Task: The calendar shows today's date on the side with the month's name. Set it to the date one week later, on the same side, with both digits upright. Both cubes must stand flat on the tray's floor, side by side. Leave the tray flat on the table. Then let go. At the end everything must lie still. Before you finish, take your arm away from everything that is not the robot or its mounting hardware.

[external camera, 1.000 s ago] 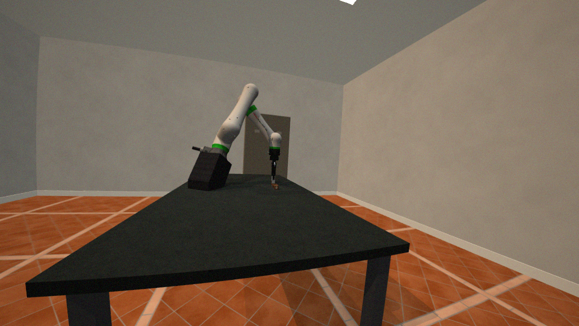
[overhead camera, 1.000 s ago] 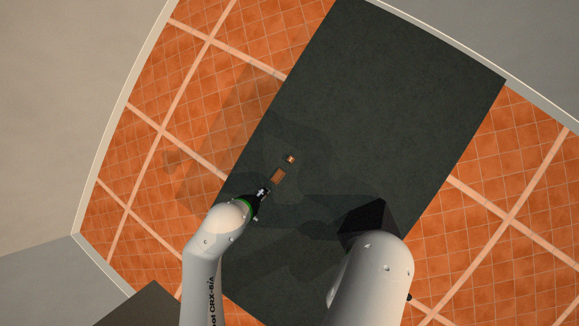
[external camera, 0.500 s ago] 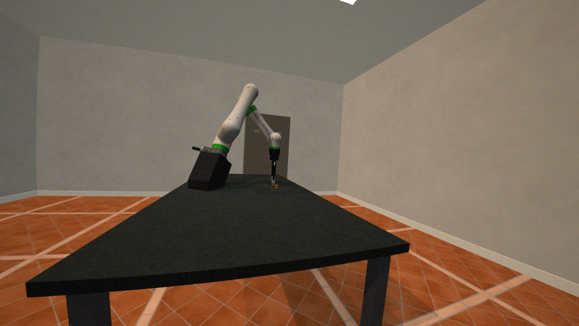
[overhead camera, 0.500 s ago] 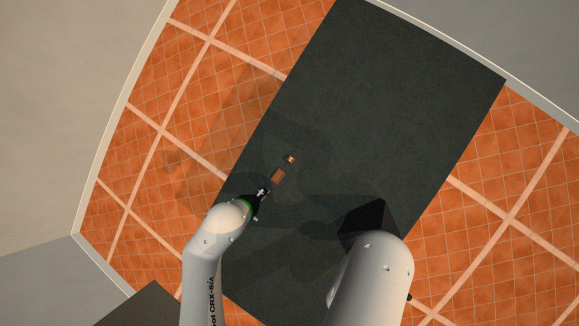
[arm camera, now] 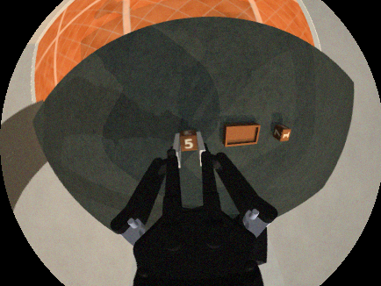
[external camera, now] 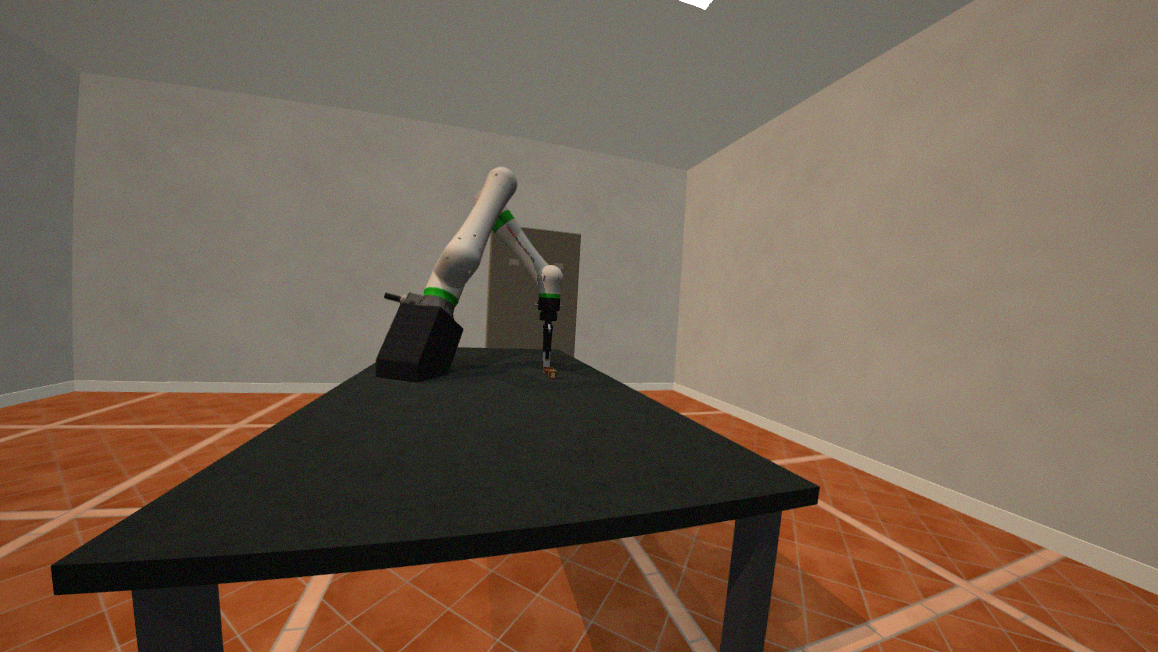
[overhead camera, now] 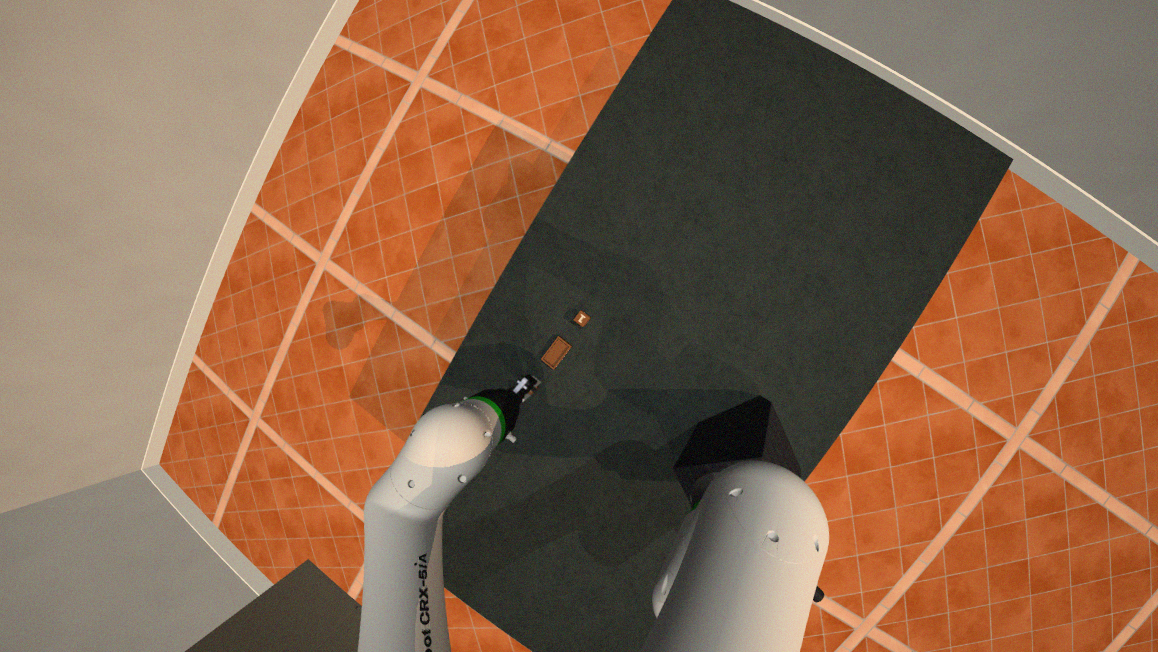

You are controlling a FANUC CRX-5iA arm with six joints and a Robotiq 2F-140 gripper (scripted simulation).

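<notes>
The brown tray lies 10 mm ahead of my hand, 110 mm to the right of it and 30 mm below it. The rest, counted from my hand: brown cube: 30 mm below.
</notes>
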